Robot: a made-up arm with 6 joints.
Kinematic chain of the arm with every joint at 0, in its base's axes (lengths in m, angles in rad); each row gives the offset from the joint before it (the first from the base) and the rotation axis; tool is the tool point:
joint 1: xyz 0 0 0.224 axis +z
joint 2: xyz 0 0 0 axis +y
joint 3: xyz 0 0 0.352 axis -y
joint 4: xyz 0 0 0 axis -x
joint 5: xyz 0.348 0 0 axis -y
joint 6: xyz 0 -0.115 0 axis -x
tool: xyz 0 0 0
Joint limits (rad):
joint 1: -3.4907..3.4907
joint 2: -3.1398..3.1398
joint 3: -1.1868..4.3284
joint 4: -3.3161..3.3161
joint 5: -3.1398..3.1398
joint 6: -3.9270..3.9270
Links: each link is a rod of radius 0.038 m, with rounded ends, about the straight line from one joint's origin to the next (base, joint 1, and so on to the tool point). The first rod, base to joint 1, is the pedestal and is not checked.
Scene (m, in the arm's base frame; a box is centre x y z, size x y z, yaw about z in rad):
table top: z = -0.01
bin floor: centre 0.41 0.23 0 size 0.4 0.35 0.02 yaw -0.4
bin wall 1: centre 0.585 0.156 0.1 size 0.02 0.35 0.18 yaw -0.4
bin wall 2: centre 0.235 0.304 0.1 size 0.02 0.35 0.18 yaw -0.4
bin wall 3: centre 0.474 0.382 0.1 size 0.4 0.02 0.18 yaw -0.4
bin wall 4: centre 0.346 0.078 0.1 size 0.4 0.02 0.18 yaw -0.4
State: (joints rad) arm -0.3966 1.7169 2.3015 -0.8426 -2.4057 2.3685
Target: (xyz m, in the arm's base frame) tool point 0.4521 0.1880 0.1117
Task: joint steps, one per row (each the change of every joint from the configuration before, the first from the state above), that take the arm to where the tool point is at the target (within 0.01 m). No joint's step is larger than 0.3 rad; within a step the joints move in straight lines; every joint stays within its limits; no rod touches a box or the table.
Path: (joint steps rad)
1: 0.1243 -0.1619 -0.2926 -0.0547 0.0000 0.0000
2: 0.1244 -0.1618 -0.2926 -0.0546 0.0000 0.0000
3: 0.1243 -0.1619 -0.2926 -0.0547 0.0000 0.0000
4: 0.1243 -0.1619 -0.2926 -0.0546 0.0000 0.0000
5: 0.1244 -0.1619 -0.2926 -0.0547 0.0000 0.0000
6: 0.1243 -0.1618 -0.2926 -0.0547 0.0000 0.0000
7: 0.1243 -0.1619 -0.2926 -0.0546 0.0000 0.0000
8: -0.0002 0.1992 0.0127 -0.0012 0.0000 0.0000
9: -0.0003 0.1993 0.0128 -0.0013 0.0000 0.0000

